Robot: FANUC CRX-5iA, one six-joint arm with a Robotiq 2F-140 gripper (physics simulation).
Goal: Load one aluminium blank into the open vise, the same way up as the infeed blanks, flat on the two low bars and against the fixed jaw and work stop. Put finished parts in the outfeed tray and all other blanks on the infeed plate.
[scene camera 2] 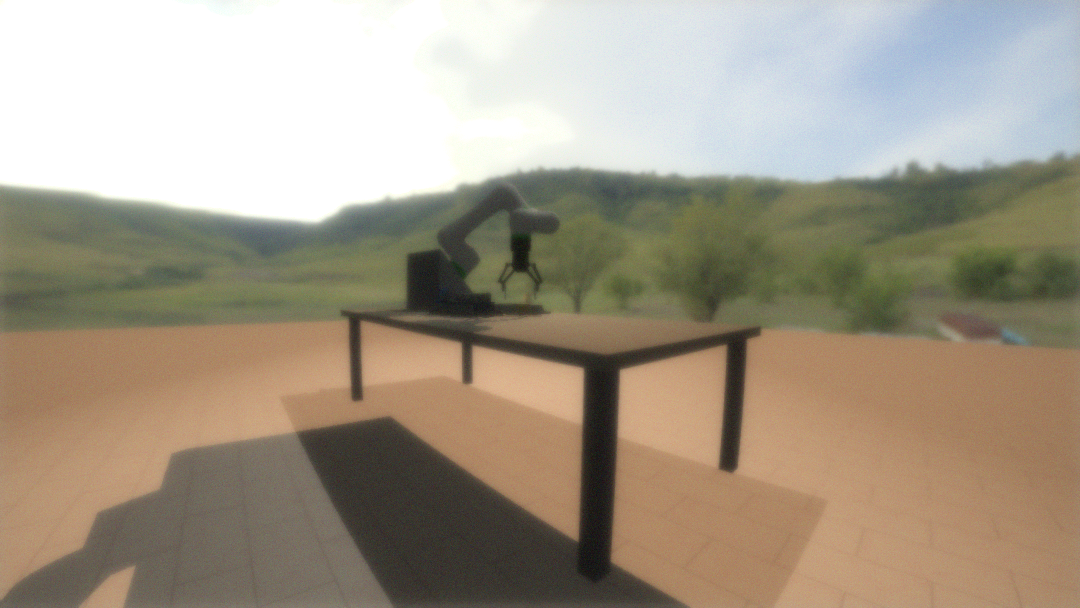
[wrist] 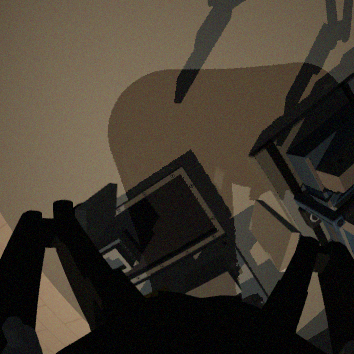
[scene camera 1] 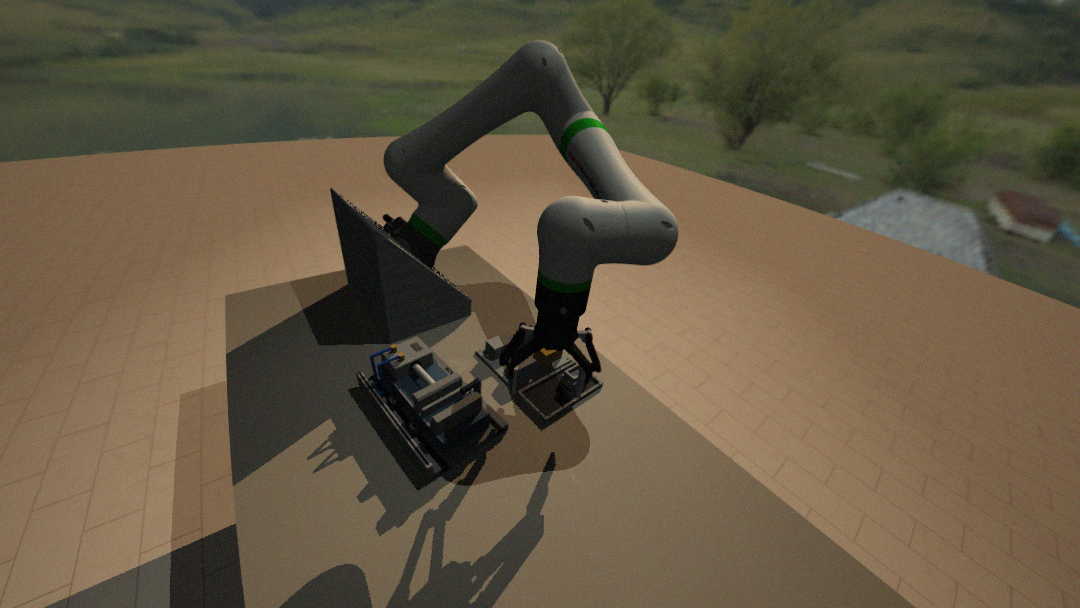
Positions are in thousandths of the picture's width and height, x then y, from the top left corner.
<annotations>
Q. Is my gripper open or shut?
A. Open.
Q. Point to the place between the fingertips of my gripper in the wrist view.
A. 524,586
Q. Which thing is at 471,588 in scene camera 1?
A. My gripper.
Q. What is my gripper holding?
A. Nothing.
</annotations>
